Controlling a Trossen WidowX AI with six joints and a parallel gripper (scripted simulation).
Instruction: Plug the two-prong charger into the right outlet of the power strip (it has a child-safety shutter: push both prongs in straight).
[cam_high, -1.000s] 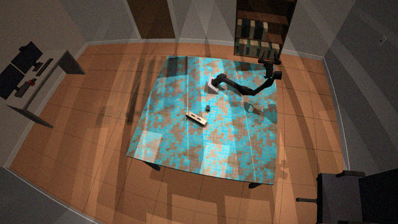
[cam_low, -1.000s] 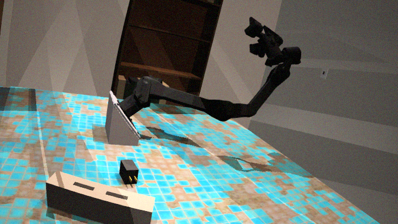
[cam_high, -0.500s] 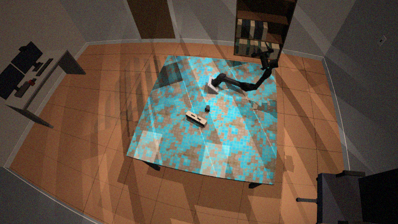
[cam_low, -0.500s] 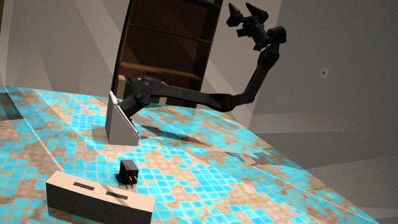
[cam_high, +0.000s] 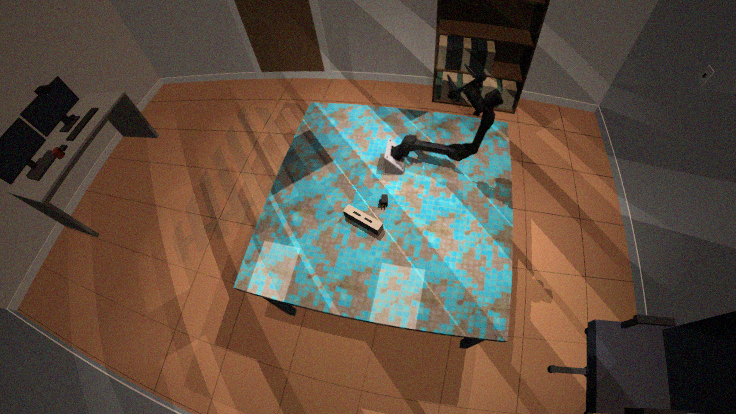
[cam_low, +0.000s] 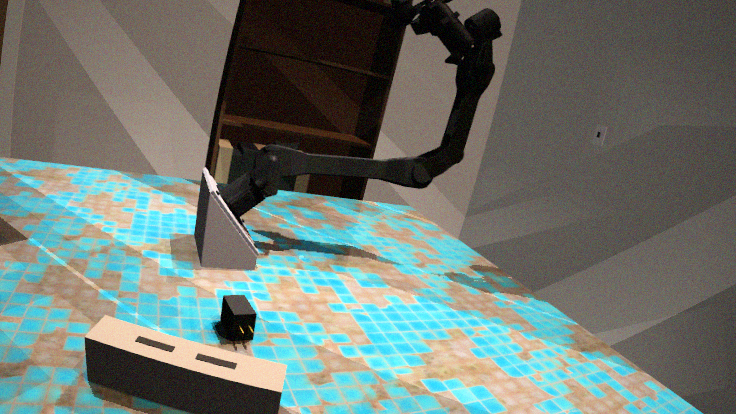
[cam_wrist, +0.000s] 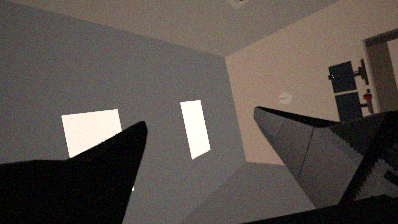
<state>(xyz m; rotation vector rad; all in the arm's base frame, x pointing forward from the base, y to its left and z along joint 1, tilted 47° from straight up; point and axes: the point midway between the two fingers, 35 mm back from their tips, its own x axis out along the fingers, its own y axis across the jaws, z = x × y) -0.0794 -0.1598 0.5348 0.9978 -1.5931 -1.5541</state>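
Now: gripper tip 57 cm above the two-prong charger, 35 cm short of it and 29 cm to the left of it.
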